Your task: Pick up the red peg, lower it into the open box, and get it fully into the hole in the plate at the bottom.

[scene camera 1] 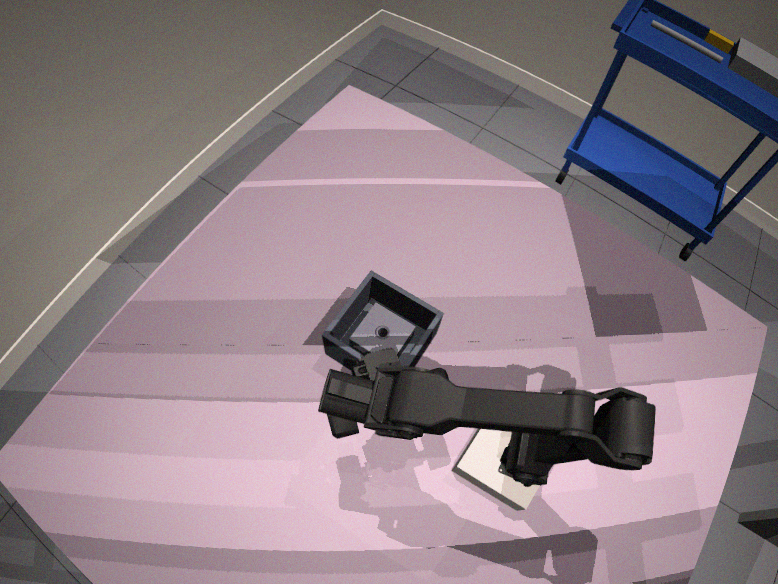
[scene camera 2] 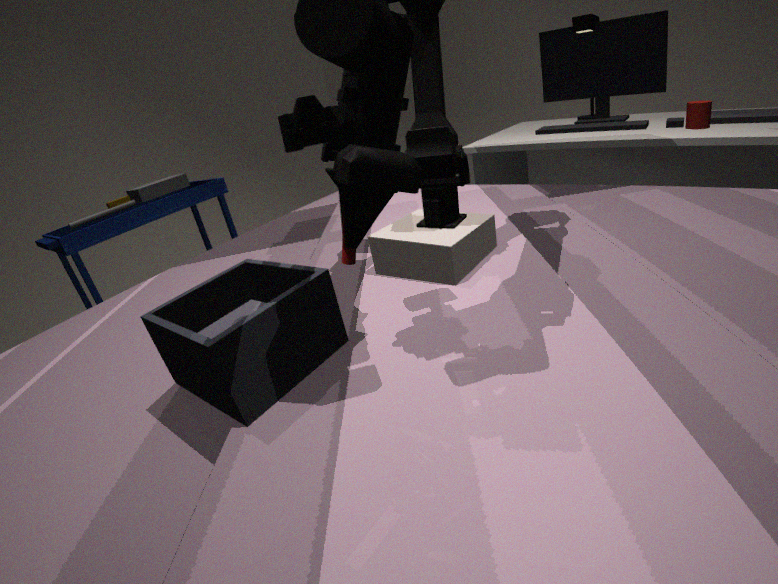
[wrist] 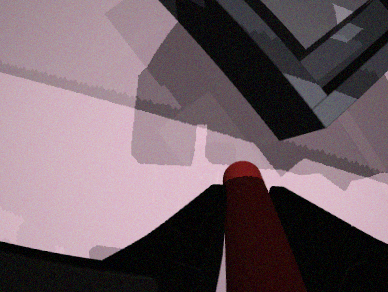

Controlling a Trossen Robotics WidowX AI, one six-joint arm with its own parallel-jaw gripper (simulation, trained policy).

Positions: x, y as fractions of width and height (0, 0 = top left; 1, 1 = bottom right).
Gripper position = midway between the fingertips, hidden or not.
My gripper shows in scene camera 1 (0.49, 0.68), in scene camera 2 (0.45, 0.42) and in the wrist view (0.64, 0.68). A dark box shows in scene camera 1 (0.48, 0.49), in scene camera 2 (0.32, 0.63) and in the wrist view (0.76, 0.33).
